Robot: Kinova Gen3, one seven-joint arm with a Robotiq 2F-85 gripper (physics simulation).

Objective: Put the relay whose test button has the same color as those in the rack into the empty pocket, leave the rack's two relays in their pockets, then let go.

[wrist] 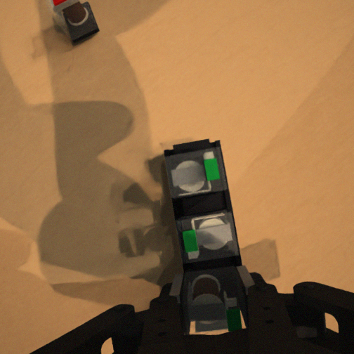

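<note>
The black rack [192, 146] stands in the middle of the wrist view. A far relay [191, 175] and a nearer relay [212, 235] sit in its pockets, each with a green test button. My gripper [211, 285] is shut on a clear-cased relay [207, 302] with a green test button [233, 319]. The held relay is at the near end of the rack, in line with its two relays. It and the fingers hide the near-end pocket, and I cannot tell how deep the relay sits. Its lower part is hidden.
Another relay [82, 25] with a red test button [59, 1] lies on the tan table [280, 100] at the upper left, partly cut off by the view's edge. Shadows of the arm and gripper fall on the table left of the rack.
</note>
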